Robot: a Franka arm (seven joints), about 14 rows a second.
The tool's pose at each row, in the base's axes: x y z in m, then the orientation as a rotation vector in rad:
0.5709 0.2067 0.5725 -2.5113 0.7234 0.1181
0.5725 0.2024 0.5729 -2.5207 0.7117 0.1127
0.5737 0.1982 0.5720 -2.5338 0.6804 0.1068
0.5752 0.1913 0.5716 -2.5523 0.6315 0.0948
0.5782 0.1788 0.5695 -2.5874 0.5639 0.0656
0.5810 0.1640 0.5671 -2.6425 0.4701 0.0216
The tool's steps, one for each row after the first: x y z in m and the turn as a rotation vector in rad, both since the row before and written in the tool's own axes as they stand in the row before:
0.0033 0.0021 -0.0024 -0.0054 0.0030 -0.0107
0.0032 0.0029 -0.0013 -0.0055 -0.0006 -0.0249
0.0045 0.0046 -0.0030 -0.0068 0.0007 -0.0391
0.0083 0.0092 -0.0041 -0.0175 0.0120 -0.0573
0.0085 0.0117 -0.0047 -0.0330 0.0208 -0.0798

